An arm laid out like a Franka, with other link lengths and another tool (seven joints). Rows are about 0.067 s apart.
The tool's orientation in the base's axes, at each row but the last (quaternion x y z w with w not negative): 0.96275 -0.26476 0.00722 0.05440; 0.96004 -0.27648 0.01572 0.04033; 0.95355 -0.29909 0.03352 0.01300; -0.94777 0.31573 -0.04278 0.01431; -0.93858 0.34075 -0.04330 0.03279; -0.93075 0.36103 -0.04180 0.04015; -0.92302 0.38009 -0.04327 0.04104; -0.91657 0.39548 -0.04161 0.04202
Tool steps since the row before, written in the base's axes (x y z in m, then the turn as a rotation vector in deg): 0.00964 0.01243 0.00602 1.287 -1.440 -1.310; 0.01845 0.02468 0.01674 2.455 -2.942 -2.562; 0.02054 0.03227 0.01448 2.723 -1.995 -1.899; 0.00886 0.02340 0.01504 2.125 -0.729 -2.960; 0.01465 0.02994 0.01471 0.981 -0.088 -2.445; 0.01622 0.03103 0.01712 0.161 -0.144 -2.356; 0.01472 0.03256 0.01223 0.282 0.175 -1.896; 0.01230 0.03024 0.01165 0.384 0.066 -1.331
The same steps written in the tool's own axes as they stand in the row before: 0.00222 -0.01493 -0.00748 1.783 0.440 1.439; 0.00343 -0.02949 -0.01866 3.502 1.000 2.825; -0.00052 -0.03815 -0.01474 3.230 0.073 2.136; -0.00589 -0.02483 -0.01418 1.917 -0.526 3.139; -0.00718 -0.03359 -0.01215 0.662 -0.335 2.529; -0.00819 -0.03548 -0.01389 0.101 0.246 2.351; -0.01195 -0.03465 -0.00911 -0.016 -0.115 1.921; -0.01312 -0.03083 -0.00889 0.157 -0.176 1.367
